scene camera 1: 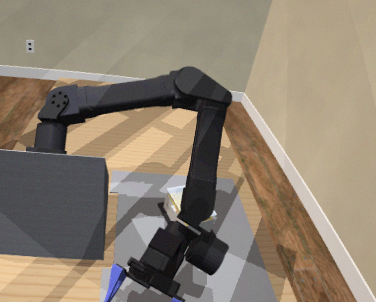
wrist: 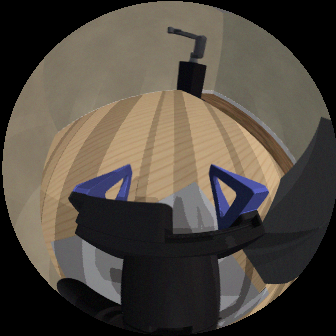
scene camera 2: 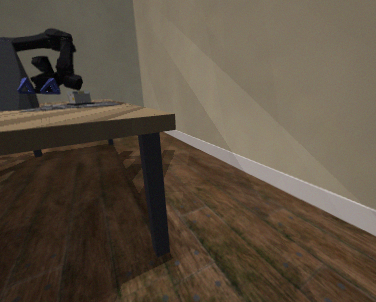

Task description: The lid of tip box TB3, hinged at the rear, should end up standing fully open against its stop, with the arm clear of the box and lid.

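Pixels of known places: gripper, fingertip midpoint: point(wrist: 170, 168) point(scene camera 2: 29, 92); arm's base, origin of the base link: point(scene camera 1: 48, 162).
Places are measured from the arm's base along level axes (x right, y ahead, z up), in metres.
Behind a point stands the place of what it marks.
Observation:
The tip box TB3 point(scene camera 1: 172, 205) @[x -0.002, y 0.287, z -0.146 m] point(scene camera 2: 81, 98) @[x 0.056, y 0.340, z -0.176 m] is a small pale box on the grey mat point(scene camera 1: 237, 235) @[x 0.064, y 0.466, z -0.211 m]. In scene camera 1, yellowish contents show at its top, and the arm's forearm and wrist cover much of it. A pale, see-through edge shows at its rear, but I cannot tell the lid's angle or whether it is at its stop. My gripper point(scene camera 1: 145, 295) point(scene camera 2: 38, 86) point(wrist: 170, 168) @[x 0.279, y 0.134, z -0.138 m] is open and empty, its blue fingers wide apart. It is above the table, on the near side of the box. The box does not show in the wrist view.
A large dark grey block point(scene camera 1: 50, 205) @[x 0.082, y 0.008, z -0.040 m] point(scene camera 2: 9, 75) @[x 0.090, y 0.068, z -0.059 m] point(wrist: 305, 210) stands left of the mat in scene camera 1. The wooden table point(scene camera 1: 145, 135) @[x -0.438, y 0.295, z -0.214 m] point(scene camera 2: 90, 125) @[x 0.830, y 0.253, z -0.220 m] point(wrist: 150, 135) @[x 0.425, y 0.073, z -0.214 m] carries the mat. A black pedestal point(wrist: 191, 79) with a dark jointed device stands beyond it in the wrist view.

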